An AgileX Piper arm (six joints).
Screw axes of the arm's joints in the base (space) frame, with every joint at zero. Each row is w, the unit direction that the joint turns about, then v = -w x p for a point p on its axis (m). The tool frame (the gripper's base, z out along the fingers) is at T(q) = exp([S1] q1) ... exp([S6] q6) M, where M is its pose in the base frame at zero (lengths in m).
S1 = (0, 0, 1, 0, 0, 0)
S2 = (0, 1, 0, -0.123, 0, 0)
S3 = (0, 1, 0, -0.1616, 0, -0.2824)
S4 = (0.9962, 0, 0.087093, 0, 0.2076, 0)
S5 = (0, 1, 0, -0.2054, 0, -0.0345)
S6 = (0.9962, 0, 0.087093, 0, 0.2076, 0)
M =
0.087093 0 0.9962 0.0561
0 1 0 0
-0.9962 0 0.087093 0.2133
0 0 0 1
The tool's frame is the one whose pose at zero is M.
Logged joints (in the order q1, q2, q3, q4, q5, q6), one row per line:
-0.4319, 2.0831, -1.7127, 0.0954, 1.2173, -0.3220
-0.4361, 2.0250, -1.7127, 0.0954, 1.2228, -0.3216
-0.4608, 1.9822, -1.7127, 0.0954, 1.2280, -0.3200
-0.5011, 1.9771, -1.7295, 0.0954, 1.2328, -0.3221
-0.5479, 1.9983, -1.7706, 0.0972, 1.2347, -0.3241
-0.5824, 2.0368, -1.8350, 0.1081, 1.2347, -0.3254
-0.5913, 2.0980, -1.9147, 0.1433, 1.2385, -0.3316
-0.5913, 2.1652, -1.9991, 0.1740, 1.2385, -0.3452
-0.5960, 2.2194, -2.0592, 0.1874, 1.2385, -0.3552
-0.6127, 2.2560, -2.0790, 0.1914, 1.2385, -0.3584
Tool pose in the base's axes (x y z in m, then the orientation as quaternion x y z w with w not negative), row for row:
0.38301, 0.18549, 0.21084, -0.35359, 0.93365, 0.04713, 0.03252
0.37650, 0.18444, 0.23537, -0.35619, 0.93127, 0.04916, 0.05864
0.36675, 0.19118, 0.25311, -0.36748, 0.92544, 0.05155, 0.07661
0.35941, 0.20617, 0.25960, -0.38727, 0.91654, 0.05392, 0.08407
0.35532, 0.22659, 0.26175, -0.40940, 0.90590, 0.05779, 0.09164
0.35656, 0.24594, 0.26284, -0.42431, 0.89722, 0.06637, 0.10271
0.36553, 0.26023, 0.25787, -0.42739, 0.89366, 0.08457, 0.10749
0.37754, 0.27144, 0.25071, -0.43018, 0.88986, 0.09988, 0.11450
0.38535, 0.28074, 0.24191, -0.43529, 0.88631, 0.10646, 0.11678
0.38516, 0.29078, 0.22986, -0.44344, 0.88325, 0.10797, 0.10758
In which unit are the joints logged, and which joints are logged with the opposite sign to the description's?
The joints are logged in radians. Opposite sign: q1.
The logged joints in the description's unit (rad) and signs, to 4 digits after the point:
0.4319, 2.0831, -1.7127, 0.0954, 1.2173, -0.3220
0.4361, 2.0250, -1.7127, 0.0954, 1.2228, -0.3216
0.4608, 1.9822, -1.7127, 0.0954, 1.2280, -0.3200
0.5011, 1.9771, -1.7295, 0.0954, 1.2328, -0.3221
0.5479, 1.9983, -1.7706, 0.0972, 1.2347, -0.3241
0.5824, 2.0368, -1.8350, 0.1081, 1.2347, -0.3254
0.5913, 2.0980, -1.9147, 0.1433, 1.2385, -0.3316
0.5913, 2.1652, -1.9991, 0.1740, 1.2385, -0.3452
0.5960, 2.2194, -2.0592, 0.1874, 1.2385, -0.3552
0.6127, 2.2560, -2.0790, 0.1914, 1.2385, -0.3584

